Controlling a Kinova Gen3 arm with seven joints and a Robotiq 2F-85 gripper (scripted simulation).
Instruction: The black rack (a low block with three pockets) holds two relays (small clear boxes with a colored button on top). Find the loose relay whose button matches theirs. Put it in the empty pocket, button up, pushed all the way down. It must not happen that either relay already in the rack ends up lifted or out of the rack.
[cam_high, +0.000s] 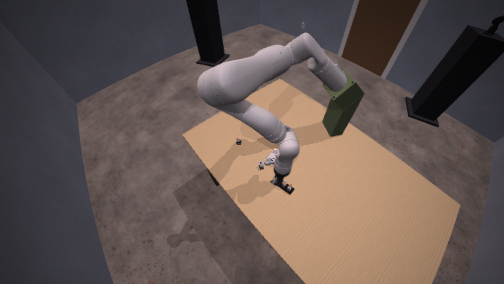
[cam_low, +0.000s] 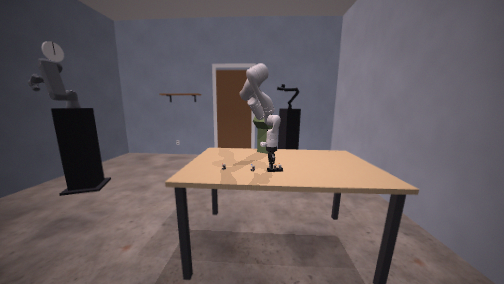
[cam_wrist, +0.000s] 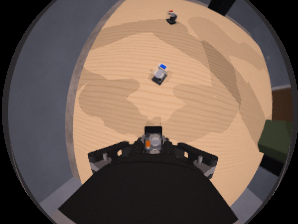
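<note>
The rack is 30 mm to the left of my hand, 30 mm below it and 10 mm ahead of it.
</note>
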